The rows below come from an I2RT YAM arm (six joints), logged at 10 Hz.
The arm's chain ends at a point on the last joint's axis. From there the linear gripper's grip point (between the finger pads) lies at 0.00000 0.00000 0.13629 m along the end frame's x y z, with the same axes.
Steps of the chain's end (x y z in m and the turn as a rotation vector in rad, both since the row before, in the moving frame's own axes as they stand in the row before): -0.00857 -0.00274 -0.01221 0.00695 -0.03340 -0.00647; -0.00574 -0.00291 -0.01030 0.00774 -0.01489 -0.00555; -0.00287 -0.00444 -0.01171 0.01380 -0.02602 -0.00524; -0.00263 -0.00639 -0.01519 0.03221 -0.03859 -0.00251; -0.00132 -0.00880 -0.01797 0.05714 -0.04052 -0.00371
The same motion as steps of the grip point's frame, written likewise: -0.01312 -0.00367 -0.01229 0.00695 -0.03340 -0.00647; -0.00777 -0.00396 -0.01032 0.00774 -0.01489 -0.00555; -0.00642 -0.00631 -0.01177 0.01380 -0.02602 -0.00524; -0.00789 -0.01077 -0.01536 0.03221 -0.03859 -0.00251; -0.00685 -0.01657 -0.01830 0.05714 -0.04052 -0.00371
